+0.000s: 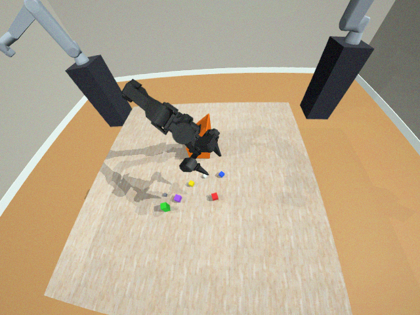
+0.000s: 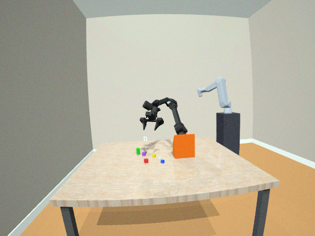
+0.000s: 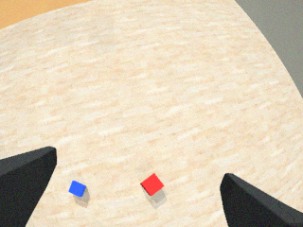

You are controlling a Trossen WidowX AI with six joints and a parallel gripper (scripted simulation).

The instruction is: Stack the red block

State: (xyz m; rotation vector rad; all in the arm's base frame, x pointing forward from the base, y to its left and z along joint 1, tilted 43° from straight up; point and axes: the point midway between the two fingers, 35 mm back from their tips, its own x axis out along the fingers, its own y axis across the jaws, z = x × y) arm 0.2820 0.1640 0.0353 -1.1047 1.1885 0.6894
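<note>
Right now my gripper tip is 40 mm short of the red block, 10 mm to the left of it and 250 mm above it. Round my gripper tip: blue block: 90 mm behind, 20 mm to the left, 250 mm below; white block: 80 mm behind, 70 mm to the right, 250 mm below; yellow block: 30 mm behind, 140 mm to the right, 250 mm below.
</note>
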